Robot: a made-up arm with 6 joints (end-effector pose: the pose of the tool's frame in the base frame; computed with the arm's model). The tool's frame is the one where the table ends. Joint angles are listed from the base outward.
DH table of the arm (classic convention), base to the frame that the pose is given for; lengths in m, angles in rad. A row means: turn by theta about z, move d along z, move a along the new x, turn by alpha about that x. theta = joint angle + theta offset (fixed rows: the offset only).
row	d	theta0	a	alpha
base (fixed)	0	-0.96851	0.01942	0
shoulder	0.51	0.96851	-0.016	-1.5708
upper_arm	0	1.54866	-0.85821	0
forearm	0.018	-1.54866	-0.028	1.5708
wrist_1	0.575	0	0.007	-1.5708
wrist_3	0.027	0	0.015	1.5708
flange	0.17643	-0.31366	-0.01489	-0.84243
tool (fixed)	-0.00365	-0.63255	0	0
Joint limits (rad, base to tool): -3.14..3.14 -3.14..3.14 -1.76..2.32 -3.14..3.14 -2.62..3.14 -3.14..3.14
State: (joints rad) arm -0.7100 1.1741 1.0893 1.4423 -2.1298 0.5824
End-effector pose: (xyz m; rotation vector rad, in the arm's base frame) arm 0.8301 -0.8776 0.6011 0.3957 0.2088 -1.8673
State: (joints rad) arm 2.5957 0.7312 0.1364 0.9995 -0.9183 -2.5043
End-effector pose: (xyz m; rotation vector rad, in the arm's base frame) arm -0.8149 0.5552 1.7065 -1.4539 -0.2920 0.0625
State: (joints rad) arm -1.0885 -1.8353 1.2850 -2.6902 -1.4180 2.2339
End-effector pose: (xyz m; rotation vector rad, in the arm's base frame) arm -0.4135 0.9585 0.8637 -1.6476 1.4808 -1.7443
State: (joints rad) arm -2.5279 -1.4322 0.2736 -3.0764 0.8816 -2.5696
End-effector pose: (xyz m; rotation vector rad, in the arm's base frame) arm 1.2637 0.8979 0.7060 2.2828 0.5904 1.1397
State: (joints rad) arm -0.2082 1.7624 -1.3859 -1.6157 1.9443 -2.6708
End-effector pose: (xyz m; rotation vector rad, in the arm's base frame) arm 0.9651 -0.3623 0.8167 1.0600 -1.2542 -0.5146
